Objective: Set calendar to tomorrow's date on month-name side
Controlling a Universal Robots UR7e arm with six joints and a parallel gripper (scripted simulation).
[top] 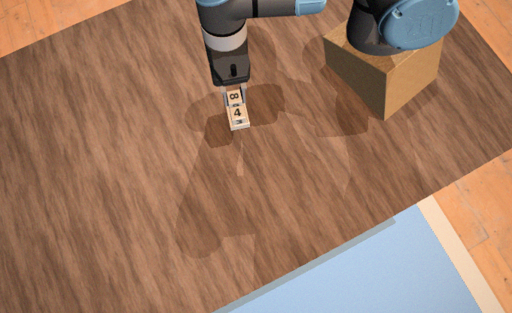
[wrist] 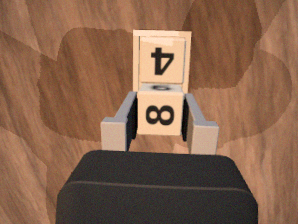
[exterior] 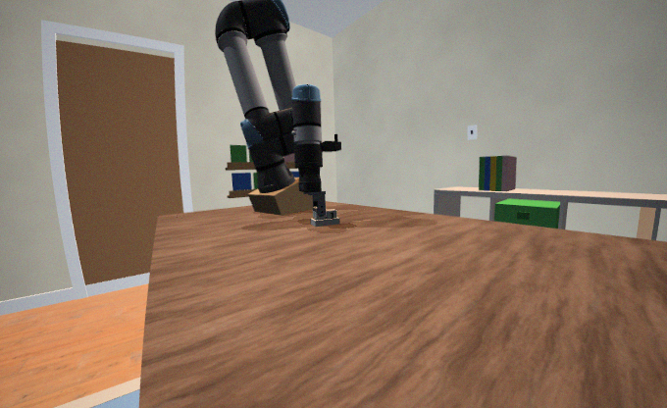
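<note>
My hand is 4 cm above the calendar tray and 2 cm to the right of it. Also, from my hand: digit cube: 3 cm to the left, 2 cm below, 1 cm ahead.
</note>
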